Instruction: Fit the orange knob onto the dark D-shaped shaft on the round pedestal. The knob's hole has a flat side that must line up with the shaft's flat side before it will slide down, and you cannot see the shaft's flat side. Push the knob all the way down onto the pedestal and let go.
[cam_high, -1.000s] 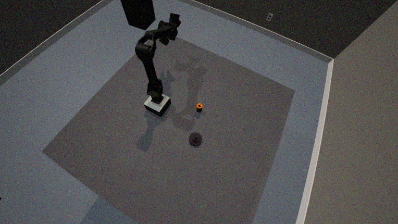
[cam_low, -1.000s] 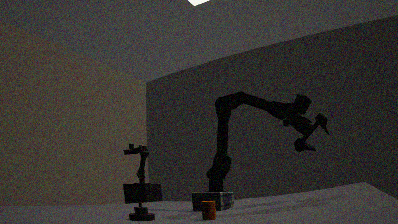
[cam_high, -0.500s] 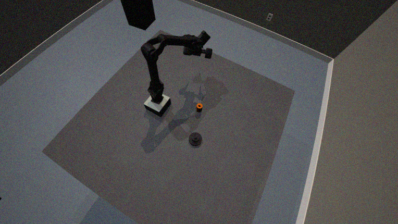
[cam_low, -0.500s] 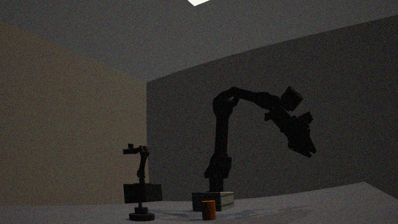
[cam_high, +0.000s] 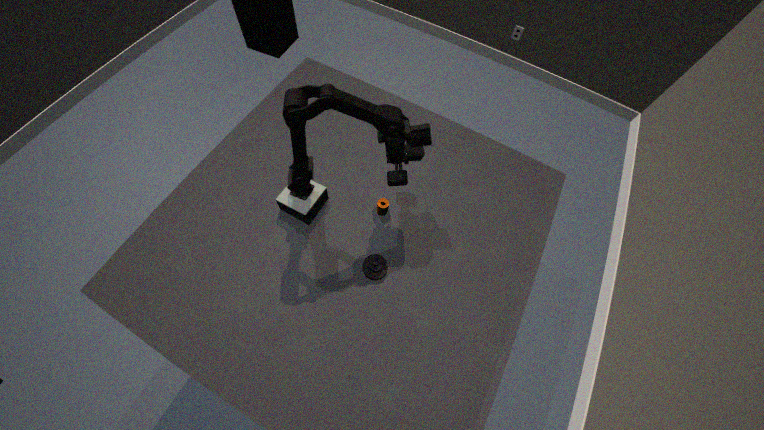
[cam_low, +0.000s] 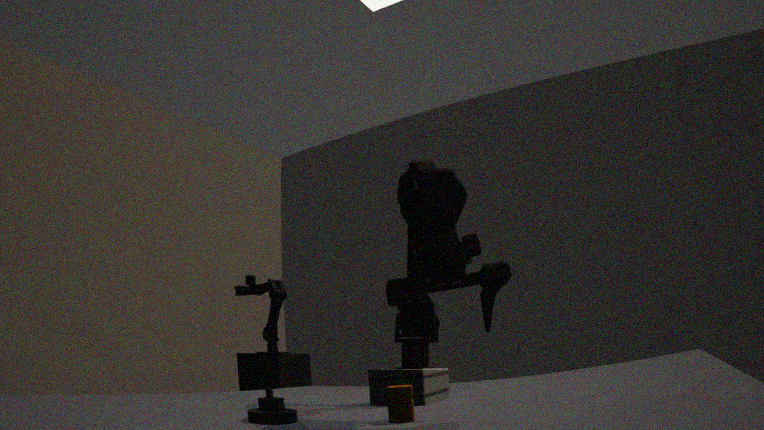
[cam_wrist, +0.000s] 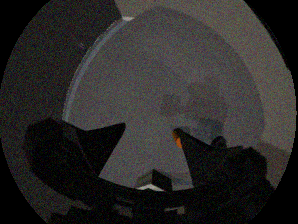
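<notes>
The orange knob lies 100 mm to the right of my gripper tip and 100 mm below it. The rest, counted from my gripper tip: round pedestal: 60 mm ahead, 310 mm to the right, 100 mm below.
</notes>
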